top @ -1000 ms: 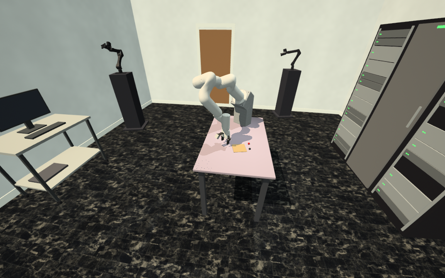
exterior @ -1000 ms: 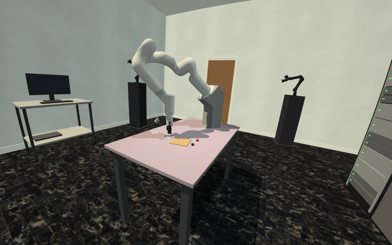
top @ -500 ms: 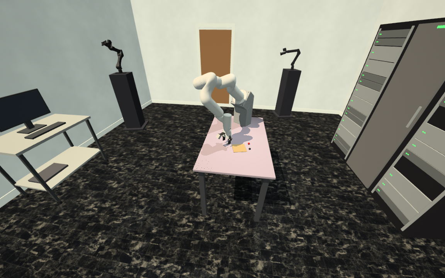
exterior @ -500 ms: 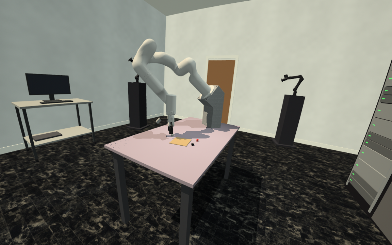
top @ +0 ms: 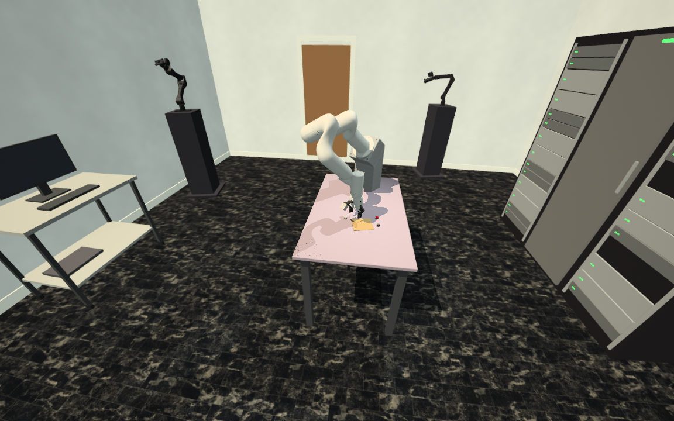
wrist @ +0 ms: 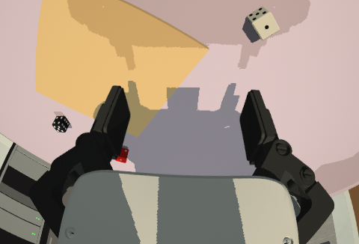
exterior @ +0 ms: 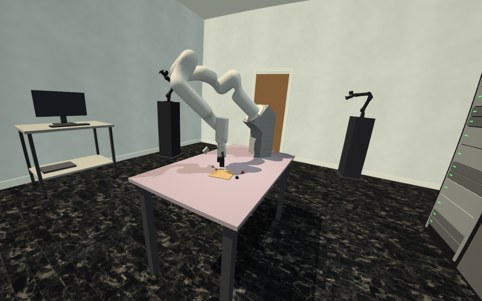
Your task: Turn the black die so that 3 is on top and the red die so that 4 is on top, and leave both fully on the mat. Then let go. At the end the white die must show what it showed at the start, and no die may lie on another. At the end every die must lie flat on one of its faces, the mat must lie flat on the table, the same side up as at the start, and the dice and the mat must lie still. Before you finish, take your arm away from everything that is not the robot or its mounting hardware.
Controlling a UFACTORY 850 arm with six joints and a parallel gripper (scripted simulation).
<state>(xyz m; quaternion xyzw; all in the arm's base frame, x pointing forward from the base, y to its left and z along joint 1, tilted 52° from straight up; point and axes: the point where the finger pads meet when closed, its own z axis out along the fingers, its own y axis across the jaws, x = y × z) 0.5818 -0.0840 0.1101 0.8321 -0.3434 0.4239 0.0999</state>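
Right now my hand is 16 cm to the right of the red die and 4 cm above it. From my hand the other things lie so: mat (7 cm ahead, 5 cm below, 4 cm to the left); white die (7 cm to the right, 4 cm below, 2 cm behind); black die (15 cm to the left, 10 cm ahead, 4 cm below).
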